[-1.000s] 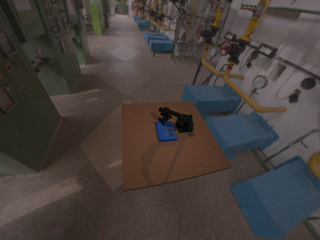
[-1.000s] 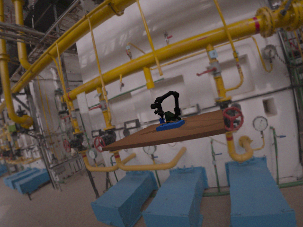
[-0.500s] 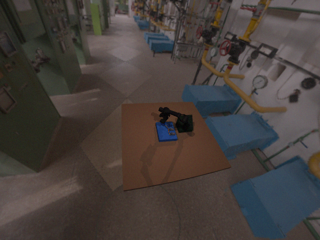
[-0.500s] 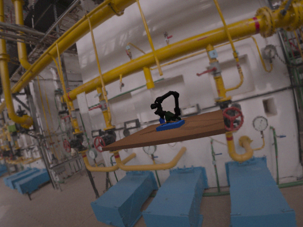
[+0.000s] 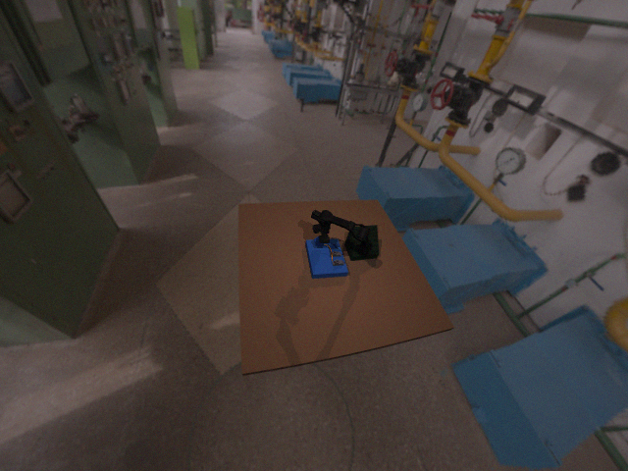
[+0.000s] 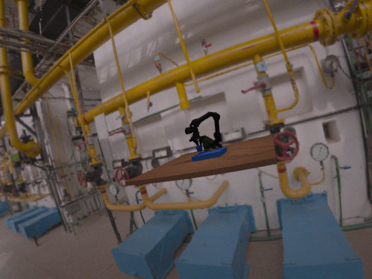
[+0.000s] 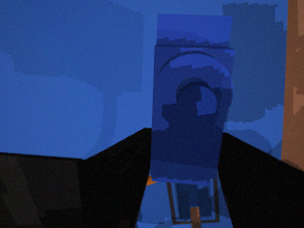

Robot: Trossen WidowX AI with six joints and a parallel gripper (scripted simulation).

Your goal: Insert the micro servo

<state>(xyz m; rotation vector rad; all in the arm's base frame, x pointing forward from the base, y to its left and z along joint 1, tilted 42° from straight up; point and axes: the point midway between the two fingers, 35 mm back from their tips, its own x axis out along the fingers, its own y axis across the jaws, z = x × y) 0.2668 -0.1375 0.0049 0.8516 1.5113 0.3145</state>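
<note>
Right now my gripper tip is 100 mm above the blue robot deck, 70 mm to the right of it and 20 mm short of it.
</note>
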